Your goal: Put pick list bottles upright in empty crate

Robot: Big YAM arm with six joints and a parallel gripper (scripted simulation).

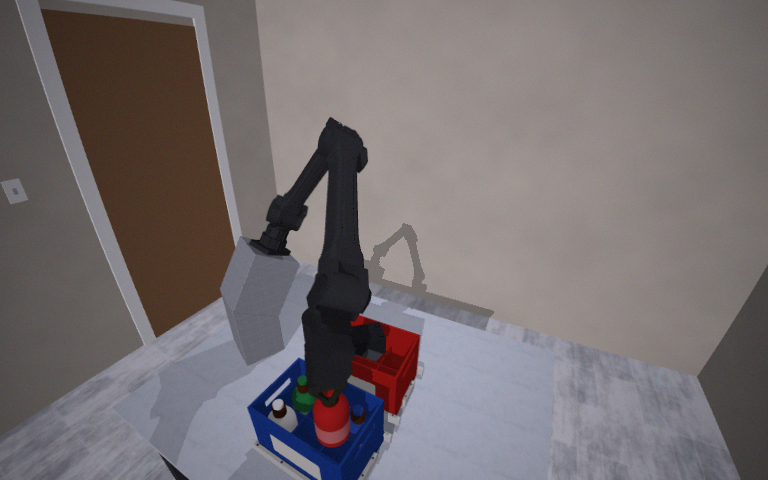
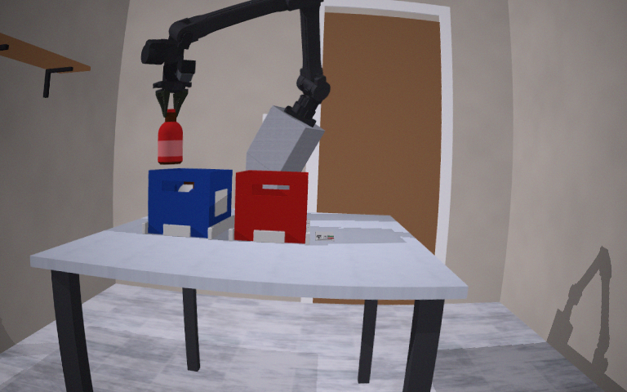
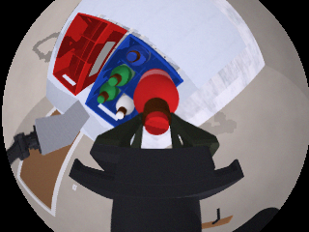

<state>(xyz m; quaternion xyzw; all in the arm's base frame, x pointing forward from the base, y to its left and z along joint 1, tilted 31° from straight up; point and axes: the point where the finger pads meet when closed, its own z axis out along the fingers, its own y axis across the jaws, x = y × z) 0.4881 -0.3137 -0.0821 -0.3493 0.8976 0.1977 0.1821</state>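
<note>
The red-label bottle is 60 mm below my hand. Round my hand: blue crate (250 mm below, 90 mm behind, 50 mm to the left); then white-label bottle (240 mm below, 180 mm behind, 10 mm to the left); then blue bottle (240 mm below, 100 mm to the left).
</note>
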